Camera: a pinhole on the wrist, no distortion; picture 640 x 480 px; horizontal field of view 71.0 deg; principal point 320.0 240.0 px. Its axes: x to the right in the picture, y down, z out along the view. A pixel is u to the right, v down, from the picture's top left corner.
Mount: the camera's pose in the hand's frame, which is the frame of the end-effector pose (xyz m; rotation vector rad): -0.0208 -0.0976 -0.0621 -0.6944 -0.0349 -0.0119
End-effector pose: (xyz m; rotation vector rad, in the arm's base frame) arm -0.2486 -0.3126 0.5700 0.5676 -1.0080 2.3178
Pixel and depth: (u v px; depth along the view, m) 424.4 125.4 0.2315
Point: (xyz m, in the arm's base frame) -0.2463 -0.4258 0.6796
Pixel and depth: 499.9 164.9 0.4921
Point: -0.4079 -0.6361 0.8162
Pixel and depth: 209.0 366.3 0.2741
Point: -0.2469 -0.4937 0.5047
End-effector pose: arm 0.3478 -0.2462 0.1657 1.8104 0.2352 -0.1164
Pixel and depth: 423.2 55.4 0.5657
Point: 0.4763 -0.7662 0.0971
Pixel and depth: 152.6 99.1 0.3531
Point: 0.2091 -0.5387 0.1711
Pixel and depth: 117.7 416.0 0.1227
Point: 0.2753 -0.2575 0.1987
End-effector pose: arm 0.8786 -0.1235 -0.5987 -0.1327 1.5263 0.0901
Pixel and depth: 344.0 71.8 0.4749
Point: 1.2810 0.0052 -0.5715
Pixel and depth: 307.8 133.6 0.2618
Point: 1.0503 -0.0752 -0.5557
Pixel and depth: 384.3 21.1 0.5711
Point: 1.4241 0.0084 -0.6169
